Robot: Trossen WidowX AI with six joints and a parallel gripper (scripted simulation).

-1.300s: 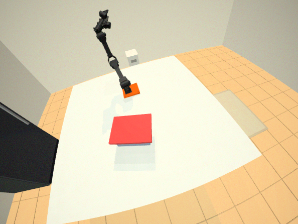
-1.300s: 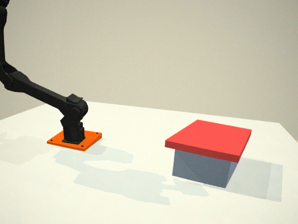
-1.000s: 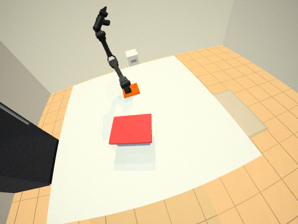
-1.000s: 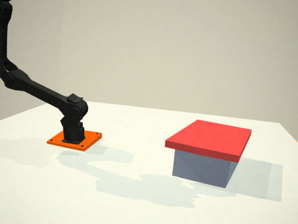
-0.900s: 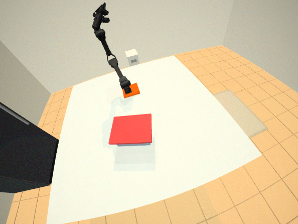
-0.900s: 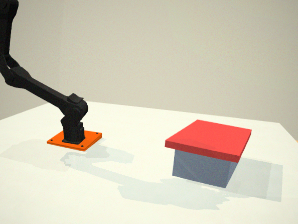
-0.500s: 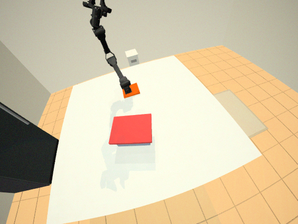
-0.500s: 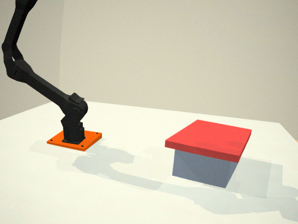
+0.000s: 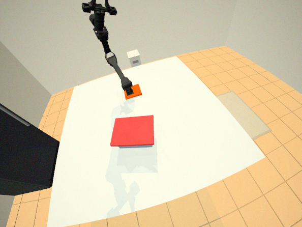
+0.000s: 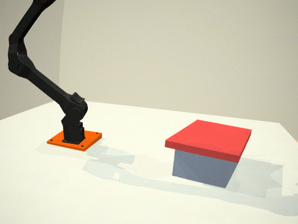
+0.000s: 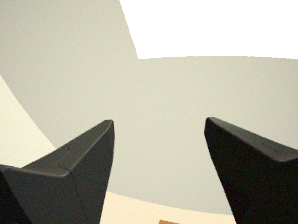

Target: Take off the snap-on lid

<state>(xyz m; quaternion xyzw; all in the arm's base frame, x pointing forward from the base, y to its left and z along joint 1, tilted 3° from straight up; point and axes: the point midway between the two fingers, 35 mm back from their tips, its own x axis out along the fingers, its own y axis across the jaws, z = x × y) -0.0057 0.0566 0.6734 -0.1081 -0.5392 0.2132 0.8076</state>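
Right now my gripper tip is 450 mm short of the red lid, 80 mm to the left of it and 620 mm above it. The rest, counted from my gripper tip: storage box (450 mm ahead, 80 mm to the right, 670 mm below).
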